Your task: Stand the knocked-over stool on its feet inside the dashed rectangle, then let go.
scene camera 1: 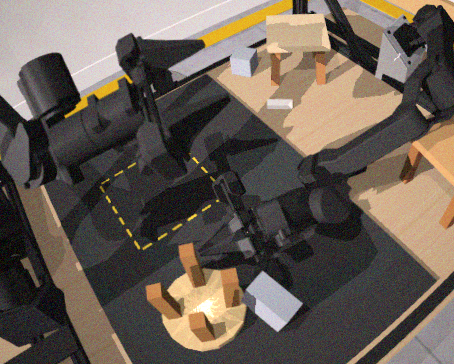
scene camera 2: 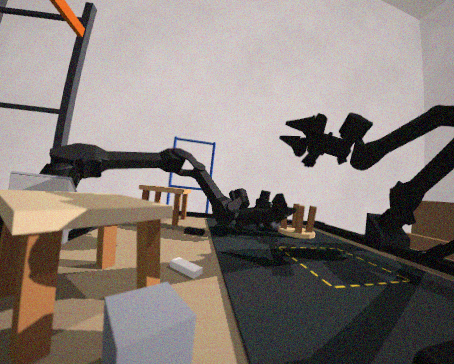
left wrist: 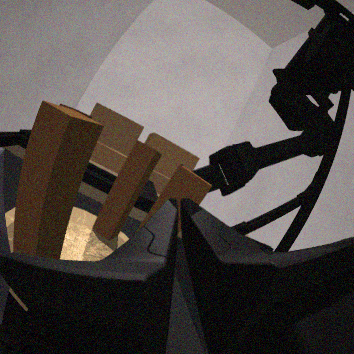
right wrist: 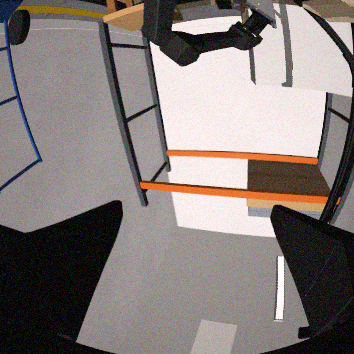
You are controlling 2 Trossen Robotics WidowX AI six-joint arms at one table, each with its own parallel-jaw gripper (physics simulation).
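Frame: origin at the left arm's base, x ahead, y left, z up, level; metres.
Where they show: left gripper, fingertip midpoint: (scene camera 1: 199, 253) (scene camera 2: 295, 210) (left wrist: 177, 205); right gripper, fingertip midpoint: (scene camera 1: 216, 68) (scene camera 2: 282, 130) (right wrist: 199, 211); left arm's base, link origin: (scene camera 1: 406, 39) (scene camera 2: 51, 190) (right wrist: 261, 15); right arm's base, link origin: (scene camera 1: 17, 303) (scene camera 2: 387, 225).
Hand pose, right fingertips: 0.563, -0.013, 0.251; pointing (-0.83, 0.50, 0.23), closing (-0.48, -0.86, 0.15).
Note:
Each offset is from my right fingertips to the top centre of the thing, as dx, dy, dz. "spot": to the spot under its first point.
The knocked-over stool @[+0.153, +0.054, -0.235] (scene camera 1: 225, 327) (scene camera 2: 306, 234) (left wrist: 77, 227) lies upside down, its pale round seat on the dark mat and its brown legs pointing up. It is outside the yellow dashed rectangle (scene camera 1: 141, 248) (scene camera 2: 340, 287), below it in scene camera 1. My left gripper (scene camera 1: 199, 253) (scene camera 2: 292, 212) (left wrist: 177, 205) is shut and empty, close to the legs; its fingertips overlap one leg in the left wrist view, and contact is unclear. My right gripper (scene camera 1: 196, 110) (scene camera 2: 284, 130) (right wrist: 199, 211) is open and empty, high above the mat.
A pale grey block @[+0.086, +0.136, -0.261] (scene camera 1: 275, 300) lies close beside the stool's seat. A wooden stool @[-0.421, -0.198, -0.236] (scene camera 1: 297, 32) (scene camera 2: 80, 212), a blue-grey block @[-0.344, -0.299, -0.300] (scene camera 1: 244, 61) (scene camera 2: 150, 320) and a small white bar @[-0.289, -0.147, -0.339] (scene camera 1: 280, 104) (scene camera 2: 186, 268) are on the wooden top, with another wooden piece on legs @[spot: -0.278, +0.213, -0.225] (scene camera 1: 442, 145) (scene camera 2: 165, 189).

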